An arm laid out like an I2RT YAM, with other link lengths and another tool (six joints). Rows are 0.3 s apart.
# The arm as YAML. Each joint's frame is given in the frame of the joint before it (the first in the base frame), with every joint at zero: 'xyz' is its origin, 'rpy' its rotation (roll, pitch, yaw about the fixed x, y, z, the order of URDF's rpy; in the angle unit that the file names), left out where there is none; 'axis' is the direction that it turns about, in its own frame. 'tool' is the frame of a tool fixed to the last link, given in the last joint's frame.
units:
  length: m
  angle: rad
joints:
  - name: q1
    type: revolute
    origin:
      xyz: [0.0, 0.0, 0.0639]
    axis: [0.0, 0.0, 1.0]
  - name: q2
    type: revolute
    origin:
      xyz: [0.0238, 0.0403, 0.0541]
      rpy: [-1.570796, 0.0, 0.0]
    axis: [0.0, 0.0, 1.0]
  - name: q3
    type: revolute
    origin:
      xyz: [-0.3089, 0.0, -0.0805]
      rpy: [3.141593, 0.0, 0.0]
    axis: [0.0, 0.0, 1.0]
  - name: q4
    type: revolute
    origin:
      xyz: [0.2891, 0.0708, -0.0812]
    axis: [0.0, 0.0, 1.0]
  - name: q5
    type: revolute
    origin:
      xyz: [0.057, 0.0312, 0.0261]
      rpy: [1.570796, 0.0, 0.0]
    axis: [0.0, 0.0, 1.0]
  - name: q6
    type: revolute
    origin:
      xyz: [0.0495, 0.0, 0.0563]
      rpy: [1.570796, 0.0, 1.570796]
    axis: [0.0, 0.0, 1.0]
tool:
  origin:
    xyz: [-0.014, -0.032, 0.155]
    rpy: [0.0, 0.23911, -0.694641]
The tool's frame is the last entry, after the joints.
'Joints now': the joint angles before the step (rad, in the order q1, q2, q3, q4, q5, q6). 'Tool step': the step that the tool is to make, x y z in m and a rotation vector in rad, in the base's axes. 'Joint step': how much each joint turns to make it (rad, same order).
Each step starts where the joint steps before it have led.
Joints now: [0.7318 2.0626 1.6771 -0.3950 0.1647 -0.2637]
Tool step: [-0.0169 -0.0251 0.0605 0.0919 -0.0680 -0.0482]
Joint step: [-0.0040 -0.1749 -0.1149 0.0438 0.0176 0.0474]
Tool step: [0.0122 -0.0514 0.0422 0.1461 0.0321 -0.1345]
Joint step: [-0.0853 -0.1100 -0.0367 -0.0277 -0.0420 0.1376]
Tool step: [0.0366 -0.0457 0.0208 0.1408 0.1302 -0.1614]
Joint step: [-0.1137 0.0392 0.1467 -0.1565 -0.0774 0.1801]
